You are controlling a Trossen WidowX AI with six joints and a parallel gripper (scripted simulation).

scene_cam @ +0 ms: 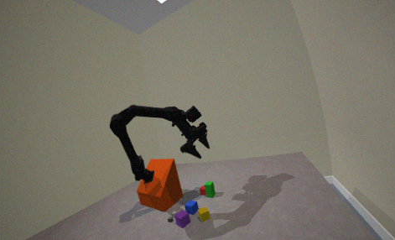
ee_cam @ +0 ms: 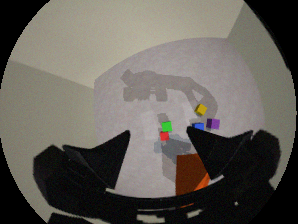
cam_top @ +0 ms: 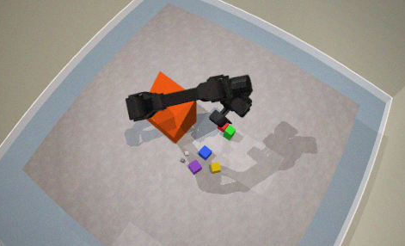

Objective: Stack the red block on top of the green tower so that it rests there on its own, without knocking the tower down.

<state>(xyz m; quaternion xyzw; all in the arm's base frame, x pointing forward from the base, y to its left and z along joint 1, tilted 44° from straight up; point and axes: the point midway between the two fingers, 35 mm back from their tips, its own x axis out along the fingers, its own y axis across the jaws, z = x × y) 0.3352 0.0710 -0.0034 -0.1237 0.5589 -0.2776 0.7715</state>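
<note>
The red block is 21 cm below my gripper tip, 6 cm behind it and 2 cm to the left of it. The rest, counted from my gripper tip: yellow cube: 21 cm below, 17 cm to the right; blue cube: 21 cm below, 13 cm to the right, 7 cm behind; purple cube: 21 cm to the right, 21 cm below, 8 cm behind.
</note>
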